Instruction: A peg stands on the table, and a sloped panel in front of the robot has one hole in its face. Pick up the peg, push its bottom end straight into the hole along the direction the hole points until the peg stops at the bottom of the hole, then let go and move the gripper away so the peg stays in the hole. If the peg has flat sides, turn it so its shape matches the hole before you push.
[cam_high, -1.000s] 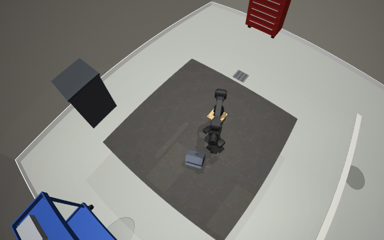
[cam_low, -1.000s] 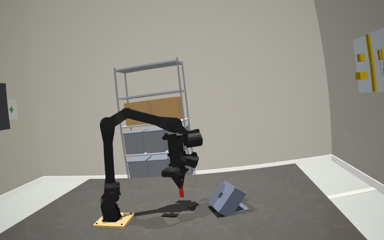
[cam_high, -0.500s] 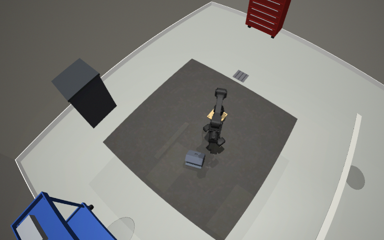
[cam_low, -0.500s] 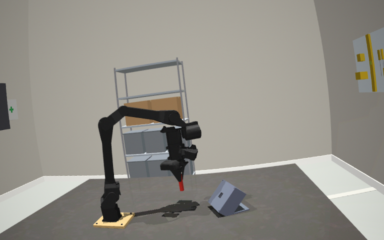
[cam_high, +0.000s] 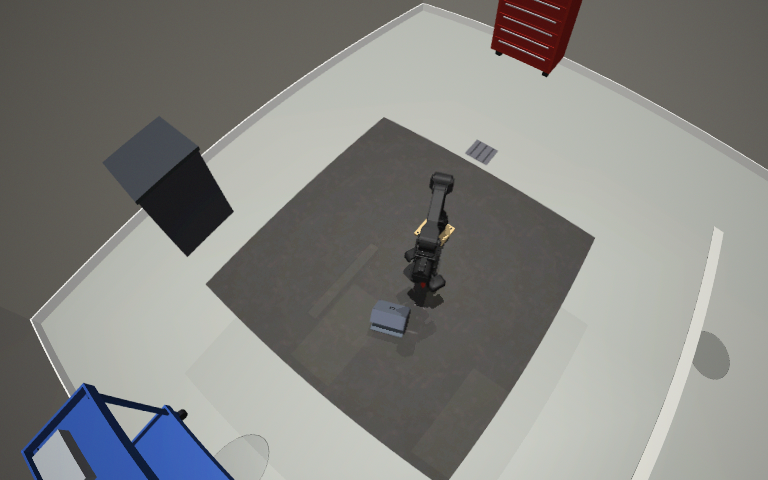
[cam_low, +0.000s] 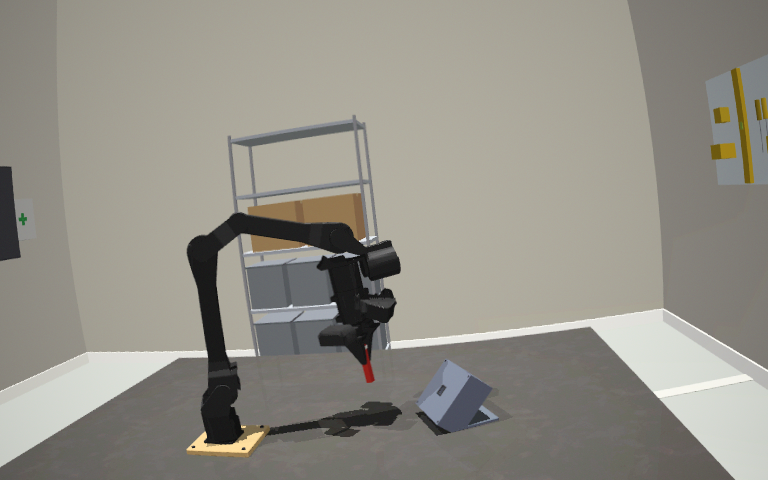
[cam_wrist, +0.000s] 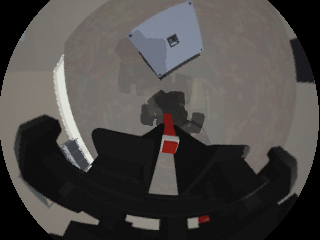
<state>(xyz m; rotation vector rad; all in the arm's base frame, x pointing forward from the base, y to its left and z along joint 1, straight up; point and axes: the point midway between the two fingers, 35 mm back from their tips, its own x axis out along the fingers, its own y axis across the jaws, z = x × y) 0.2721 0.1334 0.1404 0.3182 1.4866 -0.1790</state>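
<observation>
The grey sloped panel is 160 mm ahead of my gripper tip, 30 mm to the right of it and 70 mm below it. From my gripper tip the other things lie so: red peg (20 mm above).
</observation>
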